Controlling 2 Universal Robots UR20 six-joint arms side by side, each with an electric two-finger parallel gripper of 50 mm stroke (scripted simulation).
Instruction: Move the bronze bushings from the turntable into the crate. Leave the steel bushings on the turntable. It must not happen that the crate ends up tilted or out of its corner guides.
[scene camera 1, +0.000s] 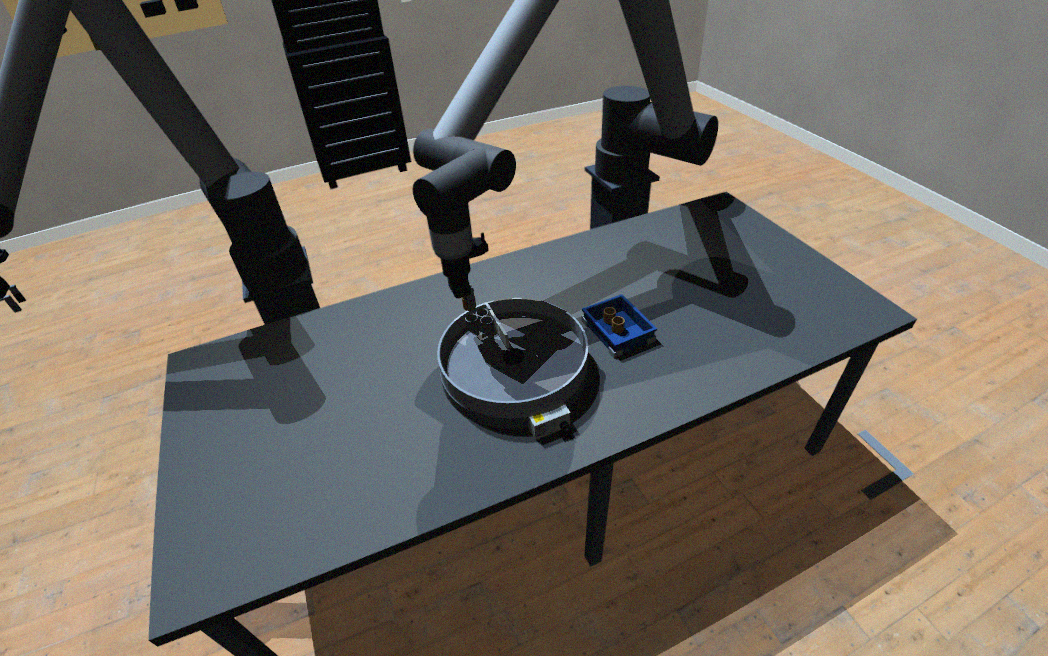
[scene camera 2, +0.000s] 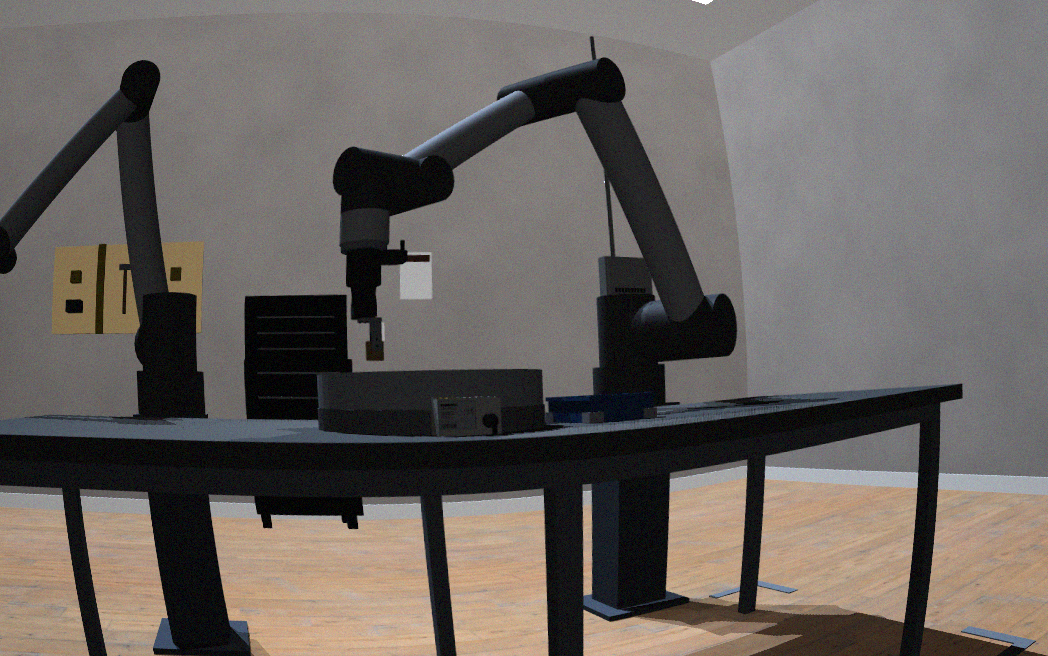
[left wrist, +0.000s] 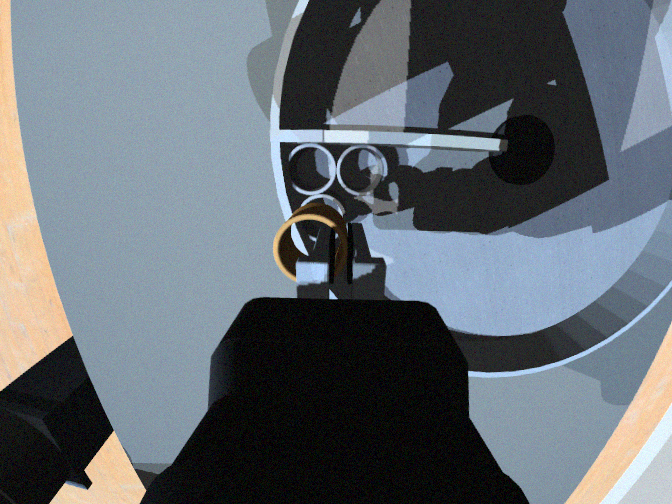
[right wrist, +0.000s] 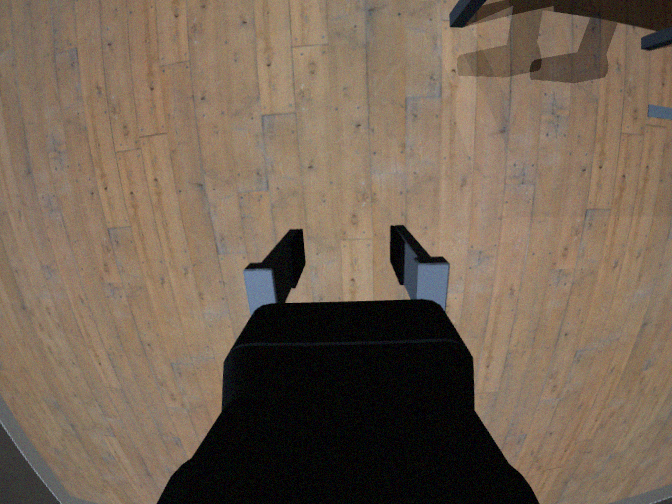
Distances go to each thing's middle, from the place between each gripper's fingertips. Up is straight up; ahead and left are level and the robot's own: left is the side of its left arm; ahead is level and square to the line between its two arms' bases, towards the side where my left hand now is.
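I find the blue crate (scene camera 2: 626, 406) 410 mm to the left of my left hand (scene camera 2: 376, 350). The crate is also 140 mm below that hand, and it lies 160 mm ahead of it.
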